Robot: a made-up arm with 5 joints.
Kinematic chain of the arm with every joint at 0, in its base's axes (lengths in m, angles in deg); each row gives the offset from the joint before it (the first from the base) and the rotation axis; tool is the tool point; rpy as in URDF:
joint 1: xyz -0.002 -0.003 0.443 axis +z
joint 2: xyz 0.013 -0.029 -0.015 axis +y
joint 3: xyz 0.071 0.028 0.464 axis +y
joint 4: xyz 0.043 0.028 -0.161 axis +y
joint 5: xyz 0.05 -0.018 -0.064 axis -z
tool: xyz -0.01 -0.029 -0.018 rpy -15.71 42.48 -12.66
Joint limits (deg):
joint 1: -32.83..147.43
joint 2: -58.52..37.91
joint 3: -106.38..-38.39
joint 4: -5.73..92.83
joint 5: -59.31..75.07
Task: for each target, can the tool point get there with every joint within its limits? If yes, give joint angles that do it. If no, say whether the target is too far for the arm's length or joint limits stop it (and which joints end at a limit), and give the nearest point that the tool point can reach.
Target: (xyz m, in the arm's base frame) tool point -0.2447 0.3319 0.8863
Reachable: yes | joints 128.79 8.67 -96.03 47.15 -33.94
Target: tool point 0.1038 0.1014 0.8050
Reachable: yes | joints 52.14 -15.93 -58.40 82.31 2.93
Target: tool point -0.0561 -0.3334 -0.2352
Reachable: no: joint limits stop it (at a limit: joint 1, joint 2, joint 3, joint 5) | nearest point 0.2974 -0.2133 0.4873 | short by 0.813 m
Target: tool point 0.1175 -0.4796 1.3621
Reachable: no: too far | nearest point 0.0755 -0.3120 1.0421 | short by 0.364 m
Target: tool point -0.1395 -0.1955 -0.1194
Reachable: no: joint limits stop it (at a limit: joint 1, joint 2, joint 3, joint 5) | nearest point -0.2866 0.1959 0.4952 | short by 0.743 m
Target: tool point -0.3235 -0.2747 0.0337
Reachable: no: joint limits stop it (at a limit: joint 1, joint 2, joint 3, joint 5) | nearest point -0.2900 0.1980 0.4932 | short by 0.660 m
